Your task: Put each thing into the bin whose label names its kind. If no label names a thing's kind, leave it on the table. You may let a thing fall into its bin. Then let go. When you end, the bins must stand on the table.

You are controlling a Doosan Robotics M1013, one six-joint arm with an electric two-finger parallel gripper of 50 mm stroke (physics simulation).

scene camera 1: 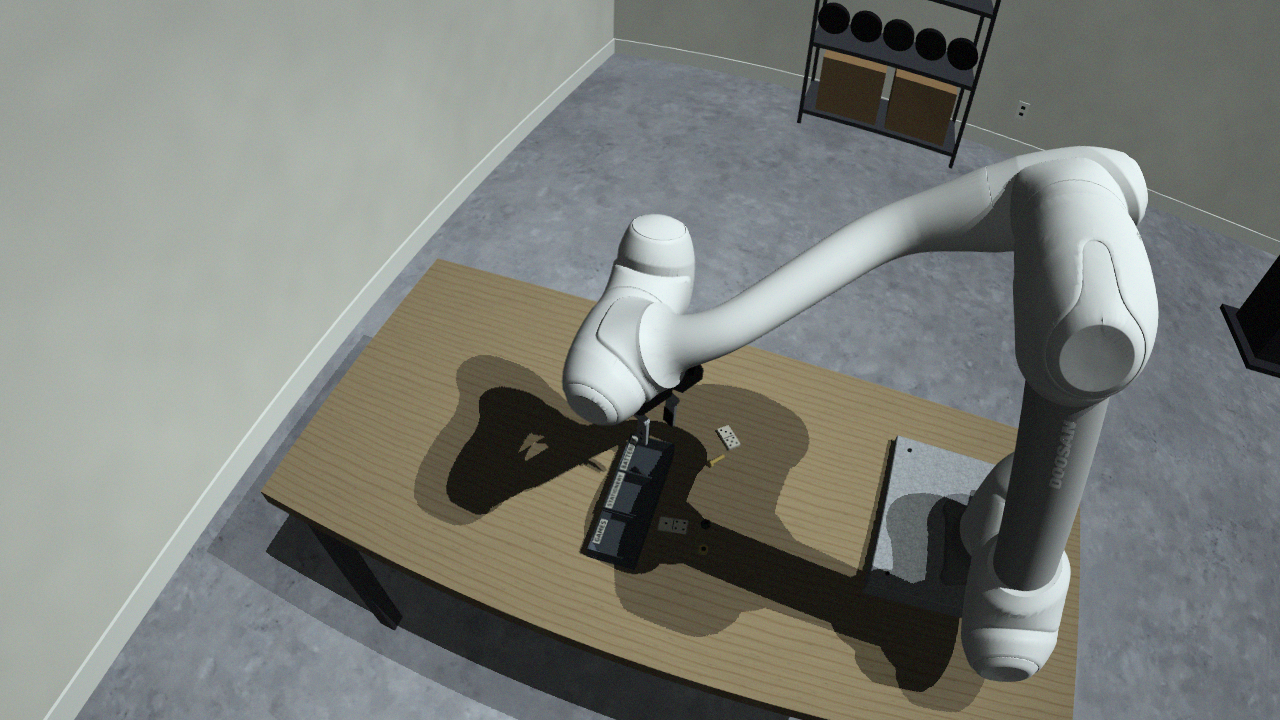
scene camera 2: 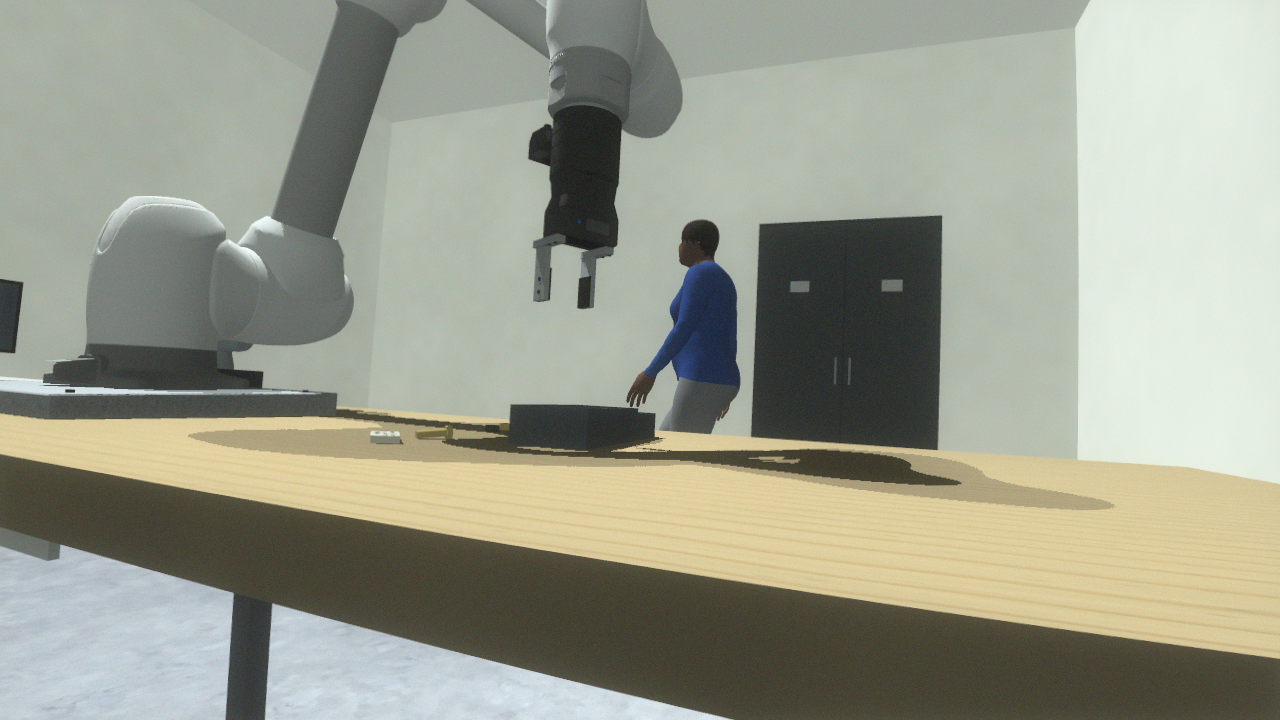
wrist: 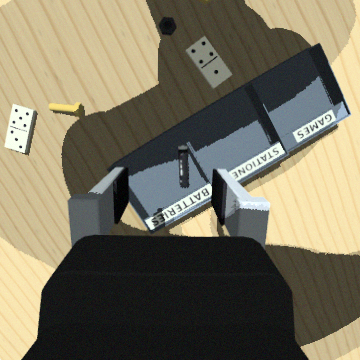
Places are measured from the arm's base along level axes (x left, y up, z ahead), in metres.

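Pixels of known places: gripper, fingertip midpoint: point(scene camera 1: 655, 431) point(scene camera 2: 564, 304) point(wrist: 169, 185); arm's base, link origin: point(scene camera 2: 152, 385).
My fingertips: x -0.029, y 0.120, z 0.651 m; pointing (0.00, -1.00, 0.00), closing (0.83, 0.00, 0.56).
Observation:
Ahead of a thing's pixels: the offset from my fingertips to its top centre. Level surfaces: height alone.
My gripper point(scene camera 1: 657, 431) point(scene camera 2: 563, 302) point(wrist: 169, 185) is open and empty, above the BATTERIES end of the dark three-part bin block {dx +0.064, dy -0.111, dz +0.020 m} point(scene camera 1: 646, 537) point(scene camera 2: 554, 428) point(wrist: 210, 114). Its labels read BATTERIES, STATIONERY (partly hidden by a finger) and GAMES. A dark battery {dx +0.005, dy -0.133, dz +0.018 m} point(wrist: 183, 167) shows in the BATTERIES bin, beside the divider. A white domino {dx -0.129, dy -0.143, dz -0.118 m} point(scene camera 1: 727, 437) point(scene camera 2: 384, 437) point(wrist: 20, 129) and a yellow bolt {dx -0.070, dy -0.137, dz -0.105 m} point(scene camera 1: 716, 461) point(scene camera 2: 434, 433) point(wrist: 65, 108) lie on the table. A second domino {dx +0.087, dy -0.143, dz -0.060 m} point(scene camera 1: 673, 525) point(wrist: 209, 62) lies in shadow beside the bins, near a black nut {dx +0.070, dy -0.142, dz -0.116 m} point(scene camera 1: 705, 523) point(wrist: 167, 25).
A small yellowish thing {dx +0.123, dy -0.142, dz -0.123 m} point(scene camera 1: 703, 548) lies near the nut on the table {dy -0.151 m} point(scene camera 1: 402, 331). The arm stands on a grey base plate point(scene camera 1: 921, 465). A person in blue point(scene camera 2: 707, 322) is behind the table in scene camera 2. A shelf rack point(scene camera 1: 895, 116) stands far back.

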